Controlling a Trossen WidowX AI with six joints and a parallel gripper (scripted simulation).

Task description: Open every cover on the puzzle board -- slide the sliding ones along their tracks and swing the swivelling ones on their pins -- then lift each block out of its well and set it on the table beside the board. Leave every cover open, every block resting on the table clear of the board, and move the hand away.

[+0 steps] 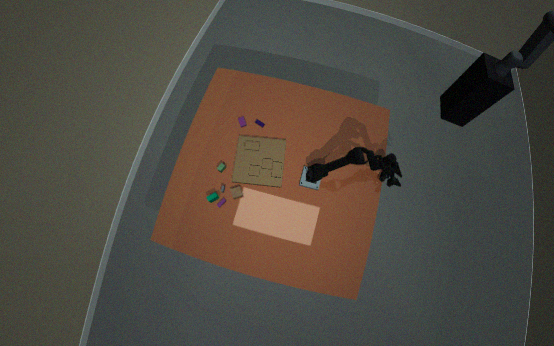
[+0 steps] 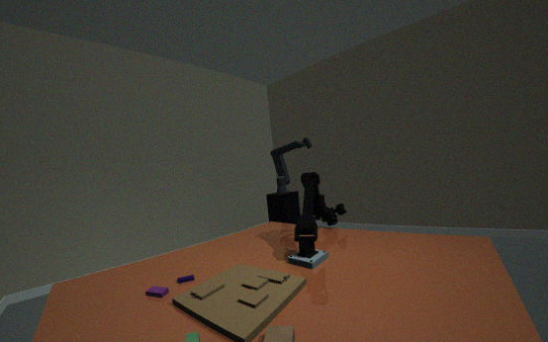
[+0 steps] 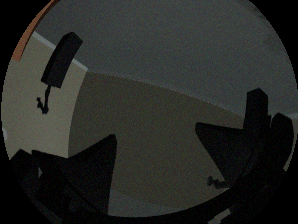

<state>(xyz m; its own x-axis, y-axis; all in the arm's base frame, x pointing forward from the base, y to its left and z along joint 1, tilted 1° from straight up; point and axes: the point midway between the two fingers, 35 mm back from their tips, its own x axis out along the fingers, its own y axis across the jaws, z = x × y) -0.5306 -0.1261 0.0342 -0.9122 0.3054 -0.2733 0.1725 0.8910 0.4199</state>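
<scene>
Now: the tan puzzle board 870 mm ahead of my gripper tip, 100 mm to the left of it and 40 mm below it. From my gripper tip the other things lie so: dark purple block: 960 mm ahead, 150 mm to the right, 50 mm below.
</scene>
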